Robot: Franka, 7 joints.
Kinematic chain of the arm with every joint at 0, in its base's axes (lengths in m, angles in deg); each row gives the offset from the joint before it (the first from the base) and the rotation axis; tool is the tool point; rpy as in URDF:
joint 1: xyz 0 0 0.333 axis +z
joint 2: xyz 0 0 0 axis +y
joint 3: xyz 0 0 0.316 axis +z
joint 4: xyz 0.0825 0 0 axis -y
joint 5: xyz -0.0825 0 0.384 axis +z
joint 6: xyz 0 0 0 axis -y
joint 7: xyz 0.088 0 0 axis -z
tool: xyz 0 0 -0.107 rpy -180 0 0
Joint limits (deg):
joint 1: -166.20..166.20
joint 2: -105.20..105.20
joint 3: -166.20..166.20
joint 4: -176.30..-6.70
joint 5: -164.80..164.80
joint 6: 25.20..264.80
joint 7: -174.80..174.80
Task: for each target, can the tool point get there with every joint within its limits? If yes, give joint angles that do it. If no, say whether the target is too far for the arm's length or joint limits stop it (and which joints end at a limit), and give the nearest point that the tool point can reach.
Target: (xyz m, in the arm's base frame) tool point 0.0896 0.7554 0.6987
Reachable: yes | joints -78.59 -58.48 90.30 -29.80 -67.40 171.05 -126.34
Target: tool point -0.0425 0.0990 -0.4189
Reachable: no: joint limits stop it (at a limit: joint 2) | nearest point -0.0519 0.1210 -0.3387 | short by 0.084 m
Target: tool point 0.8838 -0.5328 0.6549
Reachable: no: too far | nearest point 0.7014 -0.4228 0.5885 | short by 0.223 m
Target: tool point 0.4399 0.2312 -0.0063
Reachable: yes | joints 26.11 64.33 16.11 -108.96 72.96 222.26 -125.70
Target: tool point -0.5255 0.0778 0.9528
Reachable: yes | joints -67.31 -34.14 -74.33 -54.16 -14.88 129.76 -43.67
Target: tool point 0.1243 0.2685 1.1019
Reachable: yes | joints 92.28 20.40 -68.34 -23.66 39.36 192.81 -48.84
